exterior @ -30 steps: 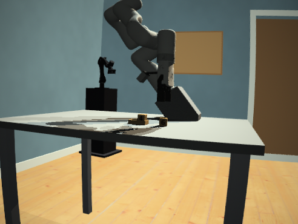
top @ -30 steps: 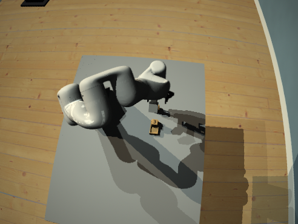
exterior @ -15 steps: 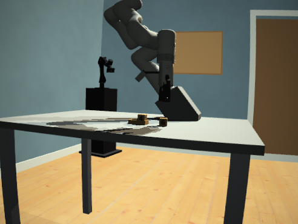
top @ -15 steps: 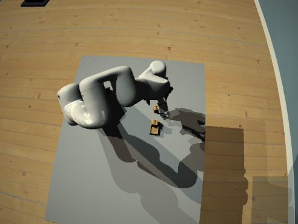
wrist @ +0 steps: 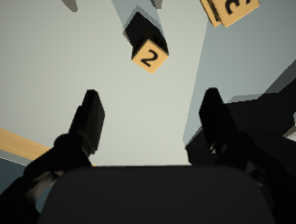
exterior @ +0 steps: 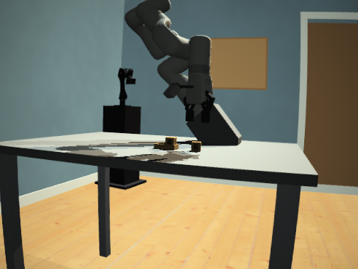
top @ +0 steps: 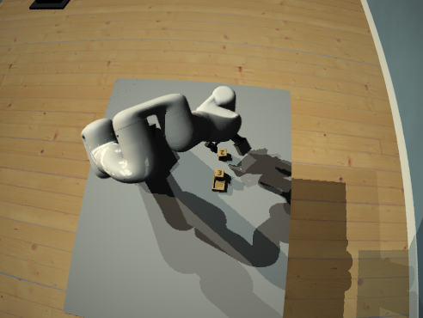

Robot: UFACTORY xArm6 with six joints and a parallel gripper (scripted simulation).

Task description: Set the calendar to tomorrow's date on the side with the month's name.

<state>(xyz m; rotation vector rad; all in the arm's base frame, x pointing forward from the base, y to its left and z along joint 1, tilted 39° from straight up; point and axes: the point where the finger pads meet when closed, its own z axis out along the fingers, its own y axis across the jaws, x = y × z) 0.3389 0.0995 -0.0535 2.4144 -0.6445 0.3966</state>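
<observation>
Right now the wooden number cube is 9 cm below my hand. The rest, counted from my hand: wooden calendar tray: 11 cm to the right, 10 cm below, 1 cm ahead.
</observation>
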